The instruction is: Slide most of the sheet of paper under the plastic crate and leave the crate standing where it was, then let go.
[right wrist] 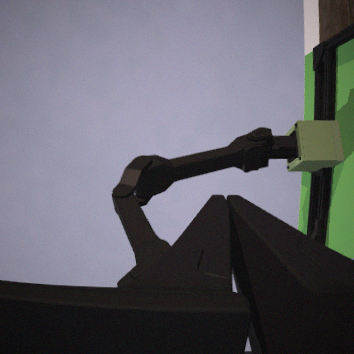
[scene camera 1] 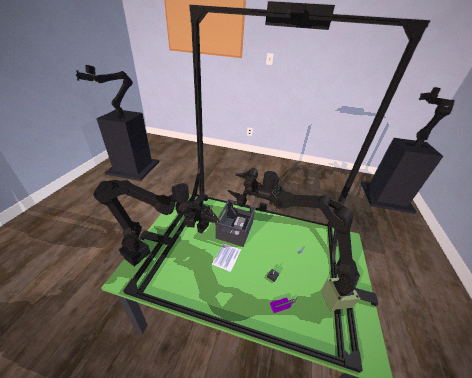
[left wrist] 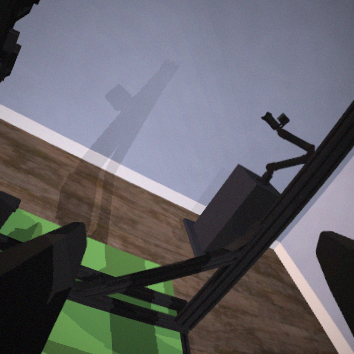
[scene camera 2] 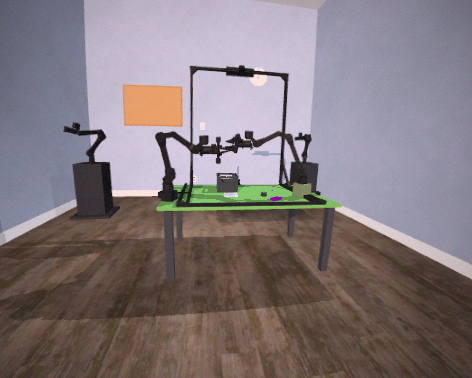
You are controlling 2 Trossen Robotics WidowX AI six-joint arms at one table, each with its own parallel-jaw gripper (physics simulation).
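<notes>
The dark grey plastic crate point(scene camera 1: 229, 236) point(scene camera 2: 227, 183) stands upright on the green table, with pale items inside. The white printed sheet of paper point(scene camera 1: 226, 258) point(scene camera 2: 230, 194) lies flat at its near side, its far edge close against the crate's base; whether part of it lies underneath cannot be told. My left gripper point(scene camera 1: 233, 183) point(left wrist: 203, 238) is wide open and empty, raised above and behind the crate. My right gripper point(scene camera 1: 218, 220) point(right wrist: 223, 206) is shut with nothing between its fingertips, in the air above the table. The grippers overlap in scene camera 2.
A small black object point(scene camera 1: 273, 275), a purple object point(scene camera 1: 280, 305) and a small bluish piece point(scene camera 1: 301, 250) lie on the table. An olive box point(scene camera 1: 340, 297) point(right wrist: 320, 144) is at the left arm's base. A black frame point(scene camera 1: 199, 100) point(scene camera 2: 192, 115) rises behind the crate.
</notes>
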